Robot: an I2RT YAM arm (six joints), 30 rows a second.
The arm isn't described. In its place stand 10 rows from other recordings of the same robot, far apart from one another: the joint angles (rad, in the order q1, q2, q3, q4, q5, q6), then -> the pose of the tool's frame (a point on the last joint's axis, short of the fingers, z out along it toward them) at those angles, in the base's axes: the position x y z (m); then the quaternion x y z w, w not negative.
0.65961, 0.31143, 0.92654, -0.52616, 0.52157, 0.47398 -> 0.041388 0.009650 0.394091 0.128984 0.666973 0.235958 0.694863
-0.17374, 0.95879, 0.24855, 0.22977, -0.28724, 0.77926 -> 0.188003 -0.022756 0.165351 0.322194 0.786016 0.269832 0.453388
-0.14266, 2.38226, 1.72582, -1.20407, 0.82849, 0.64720 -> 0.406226 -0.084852 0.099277 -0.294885 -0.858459 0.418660 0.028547
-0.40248, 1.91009, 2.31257, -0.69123, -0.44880, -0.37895 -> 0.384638 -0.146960 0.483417 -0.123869 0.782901 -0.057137 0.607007
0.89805, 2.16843, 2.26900, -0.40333, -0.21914, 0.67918 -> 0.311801 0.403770 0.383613 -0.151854 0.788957 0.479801 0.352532
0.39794, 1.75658, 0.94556, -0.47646, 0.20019, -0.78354 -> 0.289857 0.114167 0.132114 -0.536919 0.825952 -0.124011 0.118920
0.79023, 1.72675, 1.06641, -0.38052, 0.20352, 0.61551 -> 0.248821 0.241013 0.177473 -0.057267 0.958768 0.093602 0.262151
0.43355, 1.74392, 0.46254, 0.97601, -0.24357, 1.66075 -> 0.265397 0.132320 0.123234 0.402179 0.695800 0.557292 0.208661
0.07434, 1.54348, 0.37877, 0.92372, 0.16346, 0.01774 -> 0.270343 0.014325 0.149985 0.028156 0.785461 -0.035879 0.617229
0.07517, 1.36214, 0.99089, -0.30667, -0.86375, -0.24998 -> 0.288183 0.048847 0.277892 -0.310930 0.779119 0.341880 0.423574
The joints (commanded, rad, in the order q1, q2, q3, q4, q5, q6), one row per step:
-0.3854 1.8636 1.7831 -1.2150 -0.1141 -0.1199
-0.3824 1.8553 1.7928 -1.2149 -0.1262 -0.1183
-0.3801 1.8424 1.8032 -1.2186 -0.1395 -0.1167
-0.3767 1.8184 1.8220 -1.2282 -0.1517 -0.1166
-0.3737 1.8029 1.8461 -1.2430 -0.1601 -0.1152
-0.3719 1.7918 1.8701 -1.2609 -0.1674 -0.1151
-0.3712 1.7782 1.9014 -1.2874 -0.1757 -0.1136
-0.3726 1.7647 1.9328 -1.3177 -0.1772 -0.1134
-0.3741 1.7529 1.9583 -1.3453 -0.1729 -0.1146
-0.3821 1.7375 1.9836 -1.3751 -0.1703 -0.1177
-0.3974 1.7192 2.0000 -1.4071 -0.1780 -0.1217
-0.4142 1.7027 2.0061 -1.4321 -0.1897 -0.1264
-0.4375 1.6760 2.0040 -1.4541 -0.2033 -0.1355
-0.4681 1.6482 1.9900 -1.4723 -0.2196 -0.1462
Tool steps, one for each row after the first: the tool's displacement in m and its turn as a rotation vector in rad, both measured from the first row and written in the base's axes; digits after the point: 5 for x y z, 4 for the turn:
-0.00034 0.00181 0.00570 0.0045 -0.0211 0.0049
-0.00204 0.00392 0.01311 0.0095 -0.0440 0.0096
-0.00617 0.00737 0.02650 0.0080 -0.0791 0.0171
-0.00945 0.01016 0.03811 0.0067 -0.1050 0.0219
-0.01262 0.01237 0.04796 0.0068 -0.1235 0.0264
-0.01752 0.01486 0.06022 0.0078 -0.1434 0.0289
-0.02354 0.01674 0.07207 0.0036 -0.1574 0.0283
-0.02935 0.01830 0.08163 -0.0044 -0.1649 0.0267
-0.03733 0.01847 0.09199 -0.0126 -0.1741 0.0210
-0.04715 0.01735 0.10058 -0.0099 -0.1792 0.0122
-0.05588 0.01568 0.10606 -0.0021 -0.1812 0.0039
-0.06770 0.01358 0.11237 0.0029 -0.1887 -0.0060
-0.08000 0.00990 0.11587 0.0117 -0.1912 -0.0211

